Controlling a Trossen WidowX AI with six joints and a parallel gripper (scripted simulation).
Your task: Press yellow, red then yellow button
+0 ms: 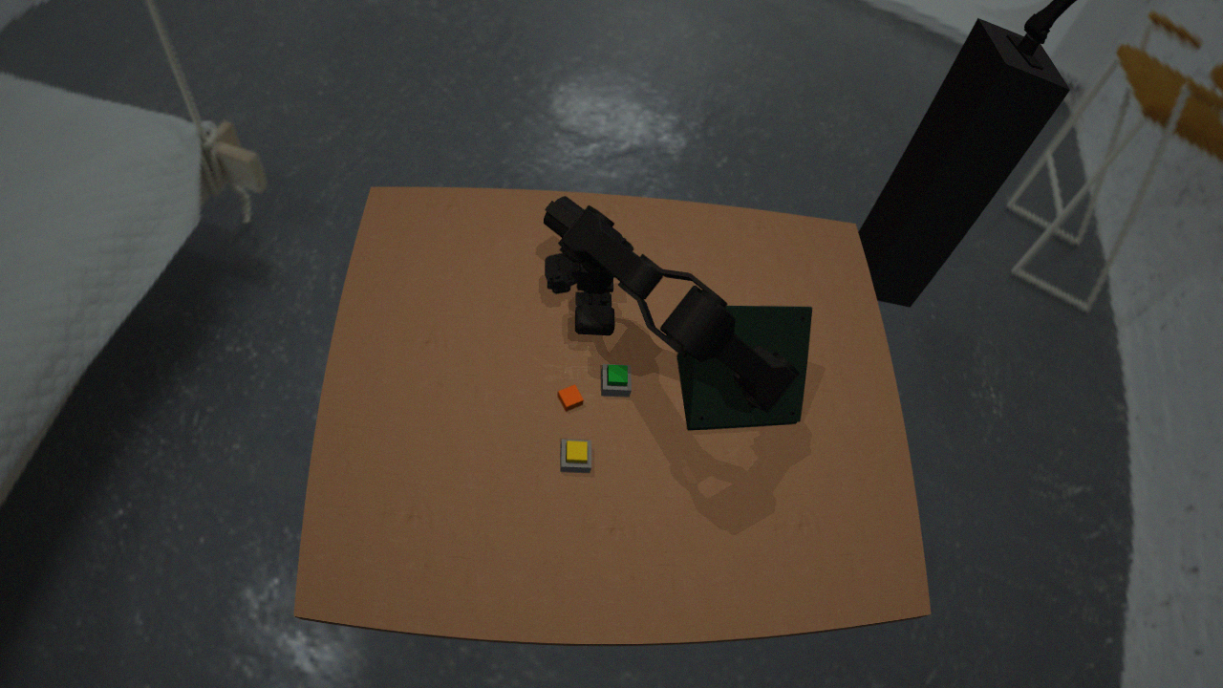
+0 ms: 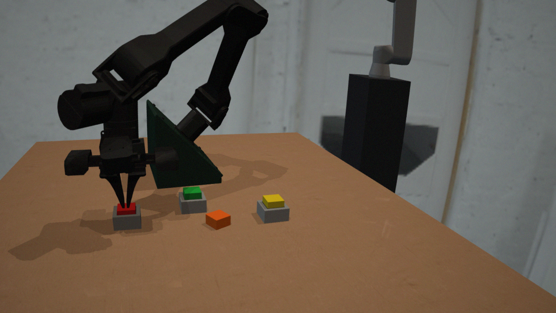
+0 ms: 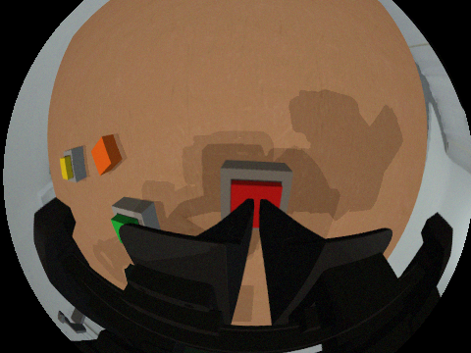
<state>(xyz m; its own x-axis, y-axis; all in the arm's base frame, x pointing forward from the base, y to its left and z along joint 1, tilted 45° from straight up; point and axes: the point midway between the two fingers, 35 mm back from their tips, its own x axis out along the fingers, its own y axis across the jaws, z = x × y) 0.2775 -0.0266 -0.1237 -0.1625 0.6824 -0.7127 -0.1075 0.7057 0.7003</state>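
The red button is 10 mm below my gripper tip. From my gripper tip the other things lie so: orange block 10 mm ahead, 160 mm to the left, 20 mm below; then yellow button 10 mm behind, 270 mm to the left; then green button 60 mm behind, 120 mm to the left.
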